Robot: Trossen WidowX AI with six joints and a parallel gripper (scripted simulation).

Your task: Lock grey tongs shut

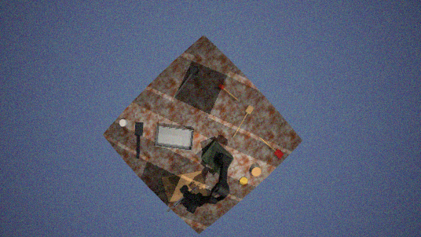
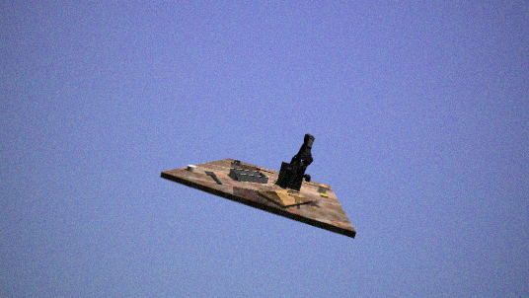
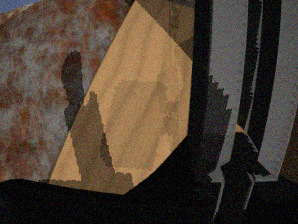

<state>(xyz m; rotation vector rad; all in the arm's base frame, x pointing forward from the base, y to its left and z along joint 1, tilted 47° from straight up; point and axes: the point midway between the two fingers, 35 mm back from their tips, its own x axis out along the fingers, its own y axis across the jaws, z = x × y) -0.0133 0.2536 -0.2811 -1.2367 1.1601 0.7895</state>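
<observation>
The wooden board lies 2 cm ahead of my gripper tip, 1 cm to the right of it and 12 cm below it. From my gripper tip the other things lie so: black spatula 60 cm ahead, 5 cm to the right, 12 cm below; then small white disc 80 cm ahead, 5 cm to the right, 11 cm below; then grey roasting tin 37 cm ahead, 28 cm to the right, 10 cm below.
</observation>
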